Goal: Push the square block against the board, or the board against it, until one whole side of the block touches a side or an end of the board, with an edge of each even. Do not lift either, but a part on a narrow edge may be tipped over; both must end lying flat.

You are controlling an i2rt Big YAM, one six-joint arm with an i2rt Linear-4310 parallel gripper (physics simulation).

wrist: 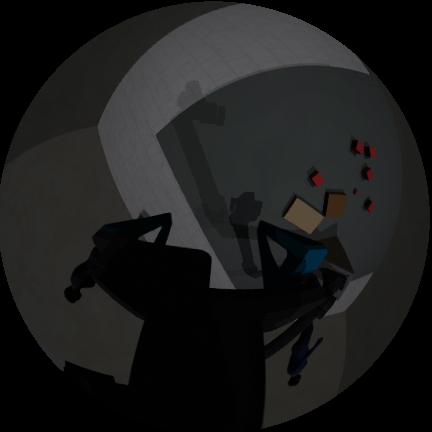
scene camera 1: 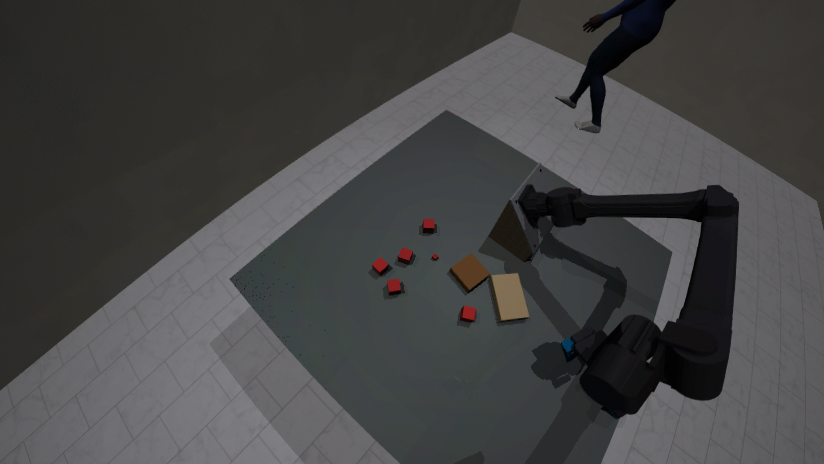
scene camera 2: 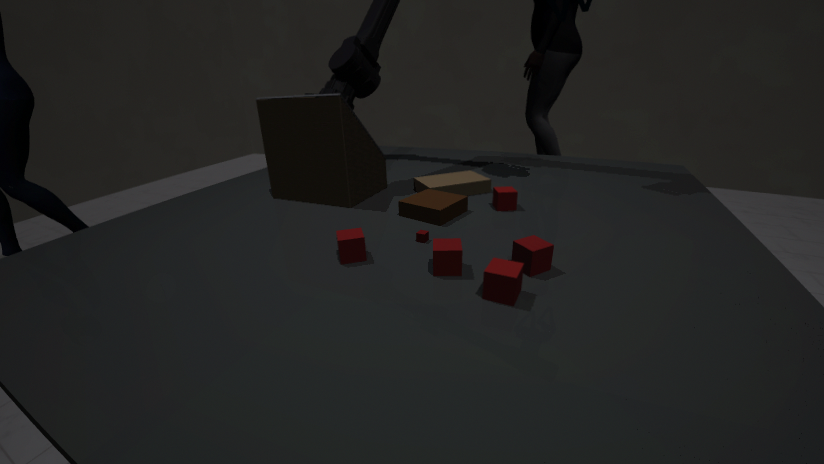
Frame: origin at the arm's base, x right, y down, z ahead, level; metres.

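Where they show: gripper, between the fingertips: (wrist: 214, 221) (scene camera 2: 574, 16); arm's base, origin of its link: (wrist: 334, 277) (scene camera 1: 529, 204) (scene camera 2: 328, 117).
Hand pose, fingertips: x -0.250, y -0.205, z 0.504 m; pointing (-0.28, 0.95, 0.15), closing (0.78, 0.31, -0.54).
Things, the pixels of their top centre, and the offset from my fingertips. Level surfaces: height alone.
- square brown block, centre of its top: (scene camera 2: 433, 198) (scene camera 1: 470, 270) (wrist: 336, 205) dx +0.300, dy +0.361, dz -0.248 m
- dark table, height of its surface: dy +0.392 m
- tan board, centre of its top: (scene camera 2: 451, 178) (scene camera 1: 510, 295) (wrist: 304, 217) dx +0.141, dy +0.361, dz -0.250 m
- red cube, centre of its top: (scene camera 2: 505, 189) (scene camera 1: 469, 312) (wrist: 317, 179) dx +0.230, dy +0.352, dz -0.114 m
The square brown block (scene camera 1: 469, 272) (scene camera 2: 433, 204) (wrist: 335, 203) lies flat on the dark table (scene camera 1: 357, 357) (scene camera 2: 230, 357). The tan board (scene camera 1: 509, 295) (scene camera 2: 452, 181) (wrist: 303, 216) lies flat beside it, turned at a different angle. A corner of the block comes close to a corner of the board; no whole sides meet. My gripper (scene camera 1: 570, 353) (wrist: 214, 221) is open and empty. It hangs above the table's near right part, well apart from the board. It is out of scene camera 2's view.
Several red cubes (scene camera 1: 394, 271) (scene camera 2: 502, 280) lie left of the block, and one red cube (scene camera 1: 467, 313) (scene camera 2: 504, 198) lies close to the board. The arm's wedge-shaped mount (scene camera 1: 512, 233) (scene camera 2: 311, 149) stands behind the block. A person (scene camera 1: 604, 57) (scene camera 2: 550, 75) walks on the floor beyond.
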